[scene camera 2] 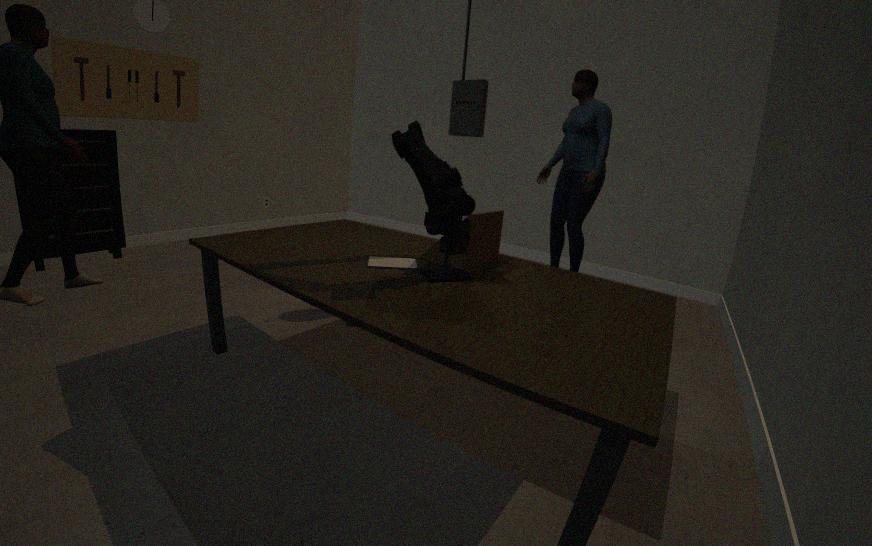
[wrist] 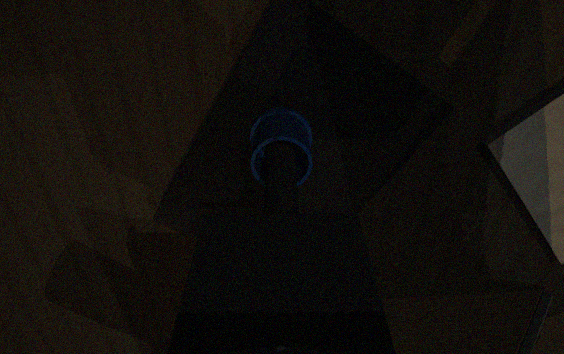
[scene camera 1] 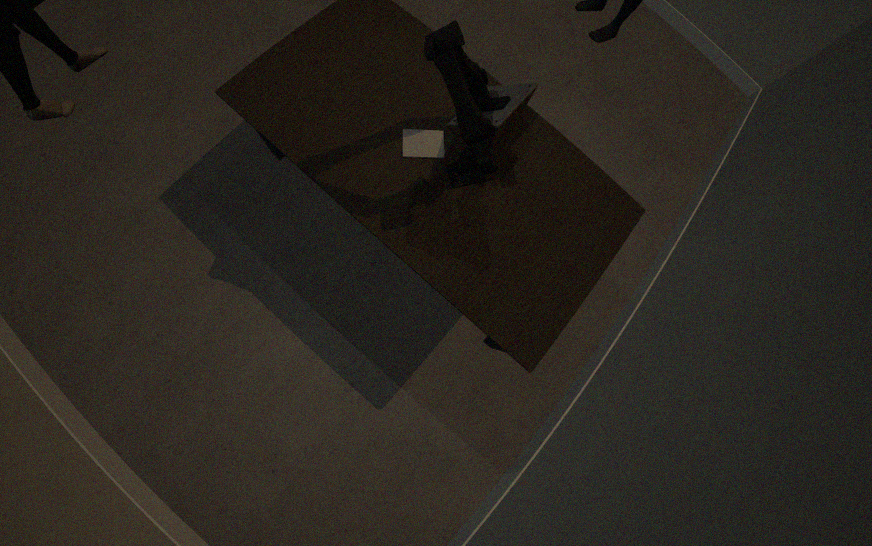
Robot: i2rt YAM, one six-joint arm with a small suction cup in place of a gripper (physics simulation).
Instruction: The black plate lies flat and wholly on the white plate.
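The scene is very dark. The white plate lies flat on the brown table, just left of the arm. The black plate is a dark square, seen as a diamond in the wrist view. It lies flat on the table under the arm, apart from the white plate. My suction cup, a blue ring, sits down on the black plate's face near its middle. In the scene views the arm hides the black plate.
An upright brown panel stands on the table right behind the arm. A person stands beyond the table's far edge. A sign hangs from the ceiling above the arm.
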